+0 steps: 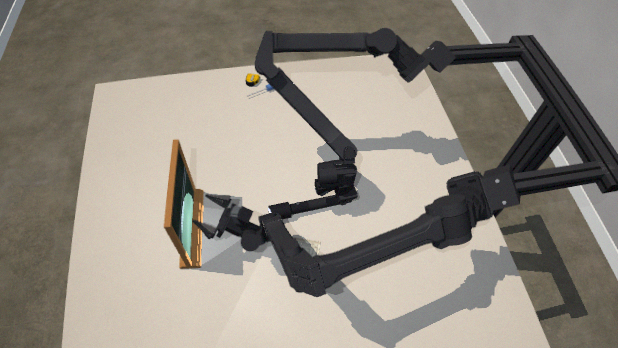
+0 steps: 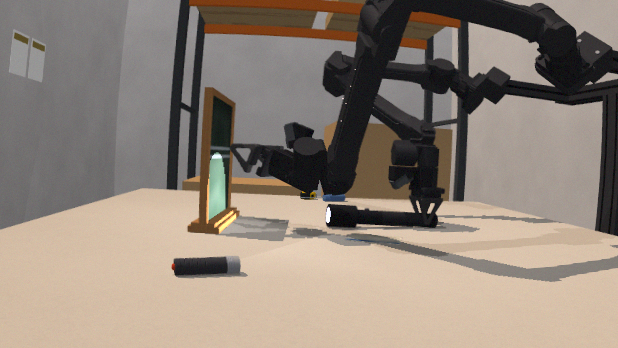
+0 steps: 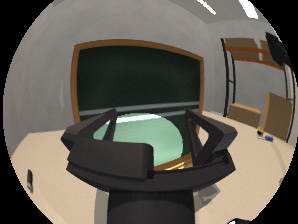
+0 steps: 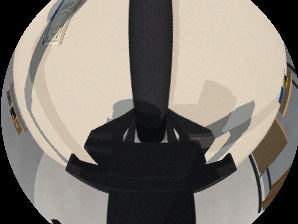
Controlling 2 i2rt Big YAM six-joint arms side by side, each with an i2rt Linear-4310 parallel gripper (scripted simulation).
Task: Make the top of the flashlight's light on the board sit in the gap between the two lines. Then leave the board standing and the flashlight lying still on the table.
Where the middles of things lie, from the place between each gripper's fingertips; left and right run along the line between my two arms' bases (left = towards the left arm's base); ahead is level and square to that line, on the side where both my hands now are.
Labels:
Right now my left hand (image 2: pixel 241 147) is 60 mm short of the wood-framed board (image 2: pixel 218 132), 30 mm to the left of it and 30 mm above it.
Now: right hand (image 2: pixel 423 223) 54 cm short of the wood-framed board, 14 cm below it and 4 cm to the right of it.

